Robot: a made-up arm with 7 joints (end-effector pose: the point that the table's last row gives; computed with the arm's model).
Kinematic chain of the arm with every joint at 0, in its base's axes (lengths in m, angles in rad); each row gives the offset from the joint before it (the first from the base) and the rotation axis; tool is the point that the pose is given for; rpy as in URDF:
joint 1: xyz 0 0 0.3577 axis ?
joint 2: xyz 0 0 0 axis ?
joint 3: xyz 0 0 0.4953 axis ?
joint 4: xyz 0.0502 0 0 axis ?
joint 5: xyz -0.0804 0 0.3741 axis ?
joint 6: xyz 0 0 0 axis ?
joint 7: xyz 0.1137 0 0 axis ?
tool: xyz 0 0 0 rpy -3.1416 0 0
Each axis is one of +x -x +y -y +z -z.
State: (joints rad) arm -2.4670 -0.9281 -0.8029 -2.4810 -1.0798 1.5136 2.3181
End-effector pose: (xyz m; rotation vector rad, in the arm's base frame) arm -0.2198 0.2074 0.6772 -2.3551 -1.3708 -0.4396
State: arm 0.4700 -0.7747 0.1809 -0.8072 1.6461 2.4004 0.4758
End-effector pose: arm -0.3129 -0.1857 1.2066 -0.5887 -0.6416 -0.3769
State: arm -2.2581 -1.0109 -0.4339 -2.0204 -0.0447 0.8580 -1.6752
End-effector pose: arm -0.1348 0.1501 0.8755 -2.8225 1.2165 -0.5940
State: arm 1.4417 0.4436 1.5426 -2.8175 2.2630 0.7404 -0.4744
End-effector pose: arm -0.3201 0.0388 0.4815 0.3075 0.0898 -2.9289
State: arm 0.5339 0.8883 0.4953 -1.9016 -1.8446 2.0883 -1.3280
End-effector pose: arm 0.3535 0.5507 0.2780 -0.6218 2.2189 -0.4304
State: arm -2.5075 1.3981 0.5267 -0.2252 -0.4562 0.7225 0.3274
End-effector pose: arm -0.7370 -0.5933 0.3746 -0.5133 2.2602 0.4892
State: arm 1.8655 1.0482 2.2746 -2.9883 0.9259 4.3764 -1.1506
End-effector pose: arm -0.2066 0.1082 0.5694 0.3278 -1.8336 0.3344
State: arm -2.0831 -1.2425 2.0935 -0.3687 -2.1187 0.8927 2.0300
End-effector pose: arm 0.5574 0.7394 0.6694 -0.6173 -0.9290 2.5524
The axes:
joint 1: +z
joint 2: +y
joint 3: +z
joint 4: -y
joint 5: +z
joint 6: -y
joint 7: -z

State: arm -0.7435 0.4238 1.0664 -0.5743 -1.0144 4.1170 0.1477
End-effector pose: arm 0.3234 -0.1351 1.0783 -0.1101 0.6079 2.8477
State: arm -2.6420 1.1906 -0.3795 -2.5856 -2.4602 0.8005 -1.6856
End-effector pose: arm -0.3629 0.0283 0.0881 -0.4418 -1.1048 0.6301
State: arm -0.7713 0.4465 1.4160 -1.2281 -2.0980 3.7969 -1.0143
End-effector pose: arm 0.4105 0.0662 0.9382 -0.6178 1.4174 1.2389
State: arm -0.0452 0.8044 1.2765 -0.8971 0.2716 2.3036 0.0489
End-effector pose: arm 0.7384 0.2603 0.9035 -1.6973 -0.4238 -0.3662
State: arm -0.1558 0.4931 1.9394 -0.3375 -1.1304 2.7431 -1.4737
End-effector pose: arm 0.3413 -0.0215 1.2320 0.5825 0.9471 2.2241
